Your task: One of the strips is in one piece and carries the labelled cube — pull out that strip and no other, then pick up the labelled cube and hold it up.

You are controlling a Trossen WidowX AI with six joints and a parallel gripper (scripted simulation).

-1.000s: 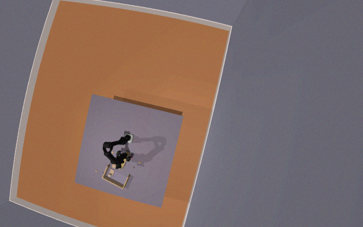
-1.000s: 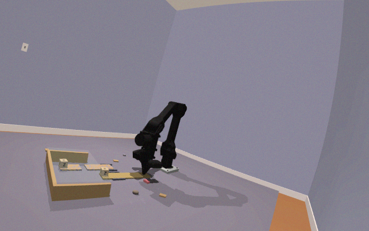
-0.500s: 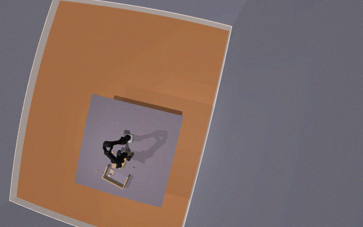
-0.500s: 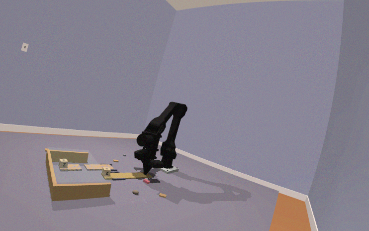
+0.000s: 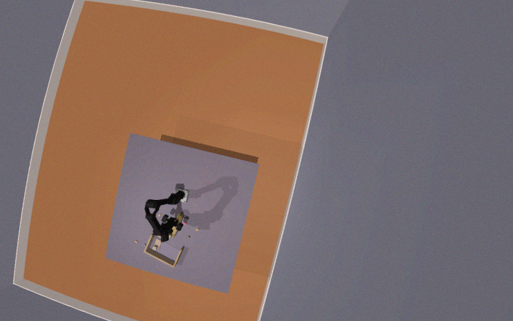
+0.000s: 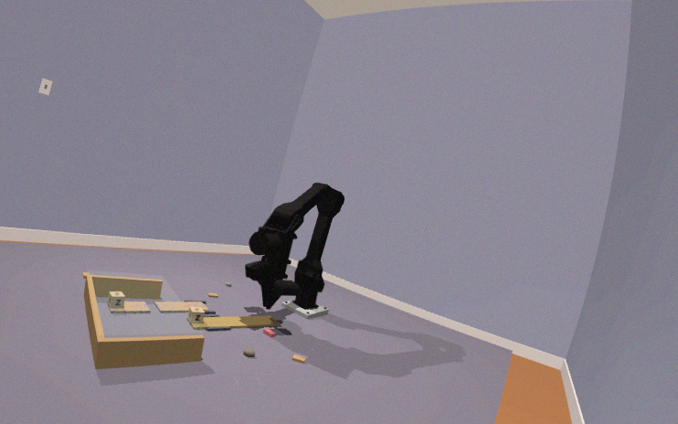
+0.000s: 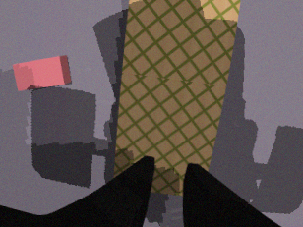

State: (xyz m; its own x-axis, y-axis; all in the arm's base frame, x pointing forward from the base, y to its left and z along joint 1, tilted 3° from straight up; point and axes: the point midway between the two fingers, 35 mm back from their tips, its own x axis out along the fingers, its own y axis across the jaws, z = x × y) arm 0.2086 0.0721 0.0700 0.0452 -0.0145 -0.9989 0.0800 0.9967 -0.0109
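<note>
Now: gripper tip 90 mm short of the lattice strip and 40 mm above it. Round my gripper tip: brown lump 140 mm ahead, 150 mm to the left, 40 mm below; then pink piece 30 mm ahead, 70 mm to the left, 40 mm below.
</note>
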